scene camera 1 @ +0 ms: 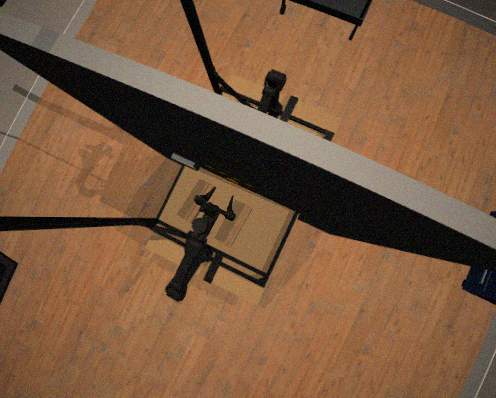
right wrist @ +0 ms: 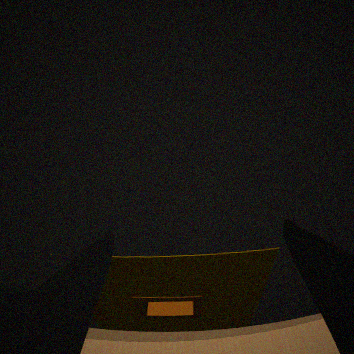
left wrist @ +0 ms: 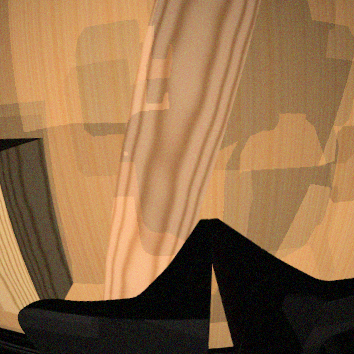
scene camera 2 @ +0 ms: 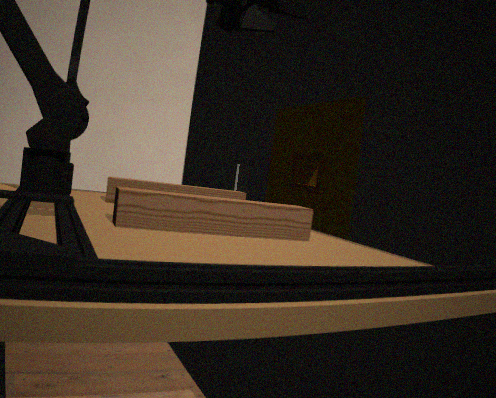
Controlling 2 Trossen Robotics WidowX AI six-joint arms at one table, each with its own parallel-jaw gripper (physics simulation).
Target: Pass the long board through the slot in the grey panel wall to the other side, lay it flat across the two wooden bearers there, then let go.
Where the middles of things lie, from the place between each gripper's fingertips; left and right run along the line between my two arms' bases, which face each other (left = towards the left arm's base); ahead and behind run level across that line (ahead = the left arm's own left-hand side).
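With the slot [right wrist: 177,306] as my reference, my left gripper is 20 cm to the left of it, 4 cm past it and 5 cm below it. My right gripper, for its part, is 11 cm to the right of the slot, 4 cm past it and 24 cm above it. Going by its middle, the slot is nearer to my left gripper than to my right gripper.
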